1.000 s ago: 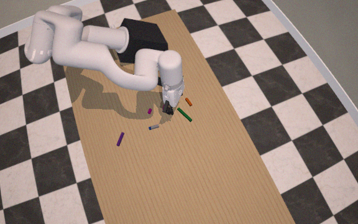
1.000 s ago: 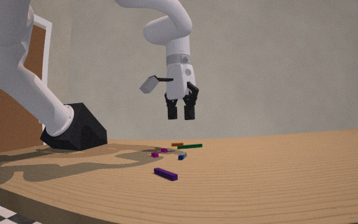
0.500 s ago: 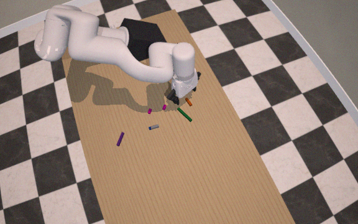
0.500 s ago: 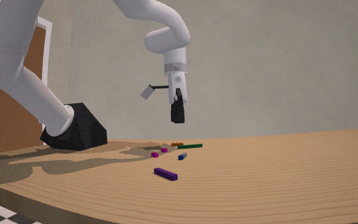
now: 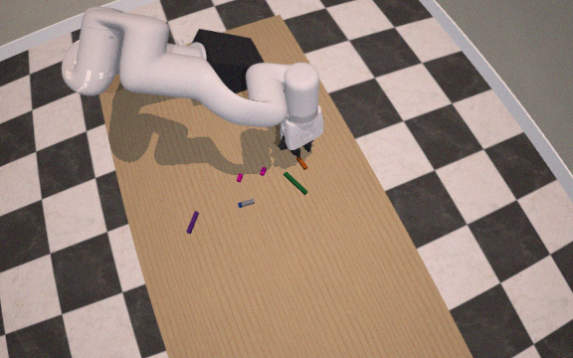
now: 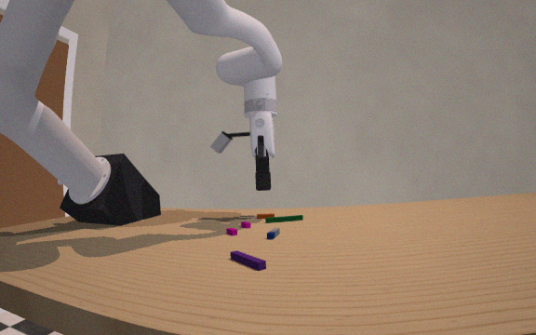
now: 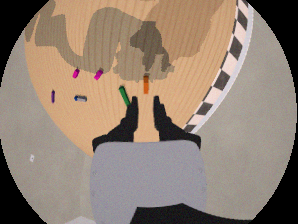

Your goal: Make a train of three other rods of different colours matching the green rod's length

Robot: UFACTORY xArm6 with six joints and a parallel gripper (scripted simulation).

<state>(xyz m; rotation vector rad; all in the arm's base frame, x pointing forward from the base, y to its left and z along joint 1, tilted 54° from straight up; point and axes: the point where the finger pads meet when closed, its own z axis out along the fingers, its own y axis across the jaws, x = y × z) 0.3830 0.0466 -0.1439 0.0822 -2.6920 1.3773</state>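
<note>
My gripper is now 80 mm above the orange rod. Also, from my hand: blue rod (40 mm ahead, 200 mm to the right, 80 mm below); then grey rod (40 mm ahead, 180 mm to the right, 80 mm below); then green rod (50 mm ahead, 40 mm to the right, 80 mm below).
</note>
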